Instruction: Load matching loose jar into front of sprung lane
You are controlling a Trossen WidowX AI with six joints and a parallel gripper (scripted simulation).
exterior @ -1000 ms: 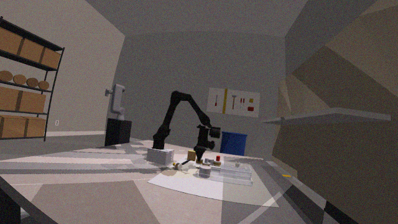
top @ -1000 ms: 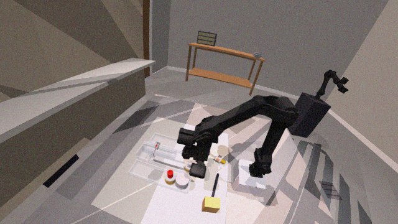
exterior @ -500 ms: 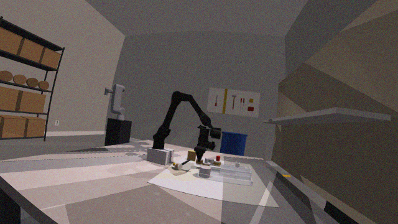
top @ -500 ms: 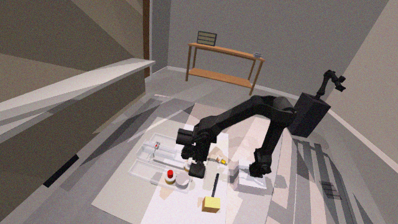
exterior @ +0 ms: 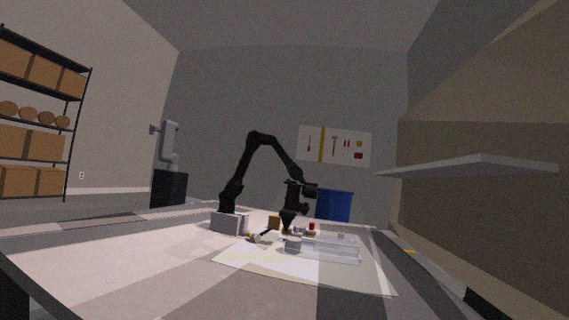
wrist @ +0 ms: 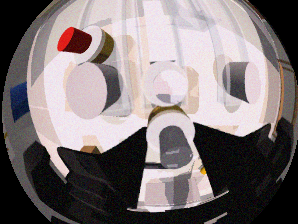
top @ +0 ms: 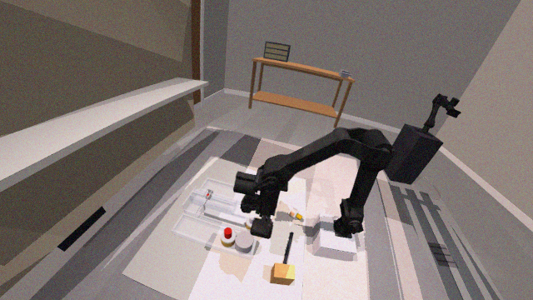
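Right now my gripper tip is 190 mm short of the clear pusher lane fixture, 30 mm to the left of it and 30 mm above it.
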